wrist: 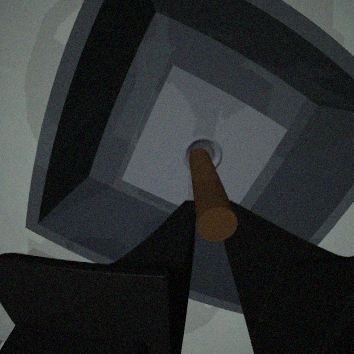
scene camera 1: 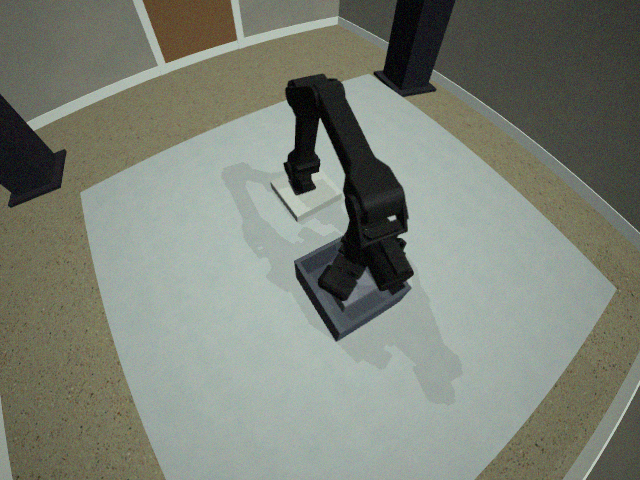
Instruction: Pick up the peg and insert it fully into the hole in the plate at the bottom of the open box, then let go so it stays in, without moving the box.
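Places are measured from the arm's base along level axes (x ahead, y left, z up), in metres.
Pixels of known places: gripper, fingertip midpoint: (wrist: 206, 209) (scene camera 1: 350, 268); arm's base, link origin: (scene camera 1: 302, 184).
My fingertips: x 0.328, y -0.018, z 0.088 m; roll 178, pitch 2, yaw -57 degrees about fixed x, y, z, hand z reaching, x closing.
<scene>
Ahead of a thing's pixels: the offset from my fingertips to its top centre. "spot": to the spot under its first point. Level surfaces: height alone.
My gripper (scene camera 1: 364, 273) (wrist: 206, 209) is shut on the brown round peg {dx +0.007, dy +0.005, dz +0.026 m} (wrist: 207, 192), low over the open box. The peg leans a little in the wrist view, its near end between the fingertips and its far end over the hole {spot: dx +0.018, dy -0.001, dz -0.057 m} (wrist: 216, 148) in the plate. Part of the hole's dark ring shows around that far end; whether the end is inside the hole or above it I cannot tell. The pale square plate {dx +0.008, dy +0.004, dz -0.057 m} (scene camera 1: 364, 289) (wrist: 160, 125) lies at the bottom of the blue-grey box (scene camera 1: 372, 317) (wrist: 45, 150). In the scene view the peg is hidden by the gripper.
The box walls stand around the plate on all sides. The arm's base stands on a white slab (scene camera 1: 302, 209) behind the box. Dark pillars (scene camera 1: 416, 46) (scene camera 1: 25, 160) stand at the back right and far left, outside the pale mat {dz -0.117 m} (scene camera 1: 206, 335).
</scene>
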